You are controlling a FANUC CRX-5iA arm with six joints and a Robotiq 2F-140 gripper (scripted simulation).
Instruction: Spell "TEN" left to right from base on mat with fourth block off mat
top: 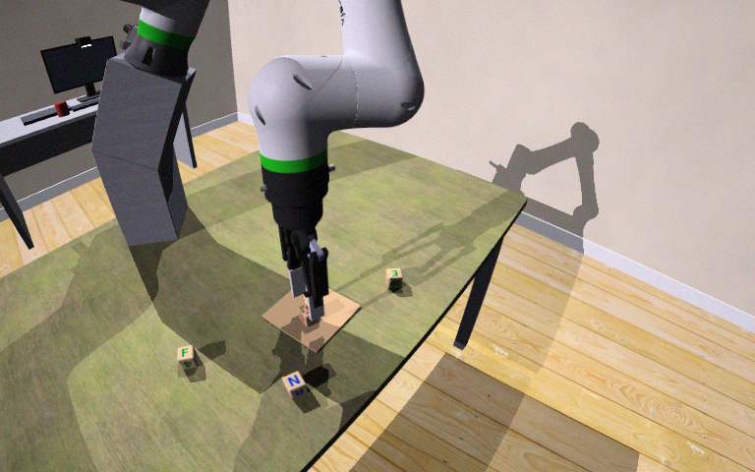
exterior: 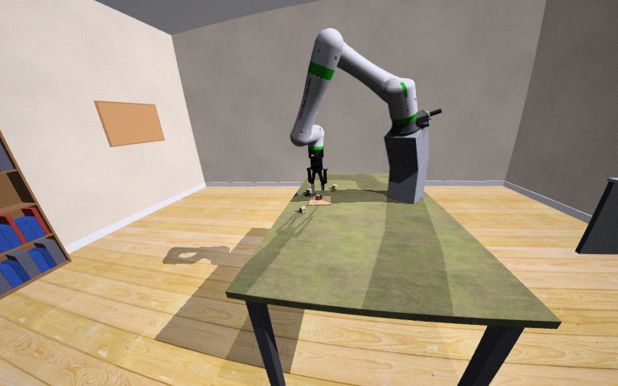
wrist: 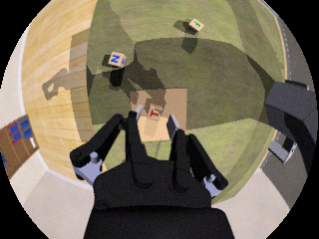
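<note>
Right now my hand is 70 mm above the mat, 20 mm to the right of it and 10 mm past it. The rest, counted from my hand: N block: 120 mm to the right, 90 mm ahead, 60 mm below; F block: 230 mm to the right, 90 mm behind, 60 mm below.
</note>
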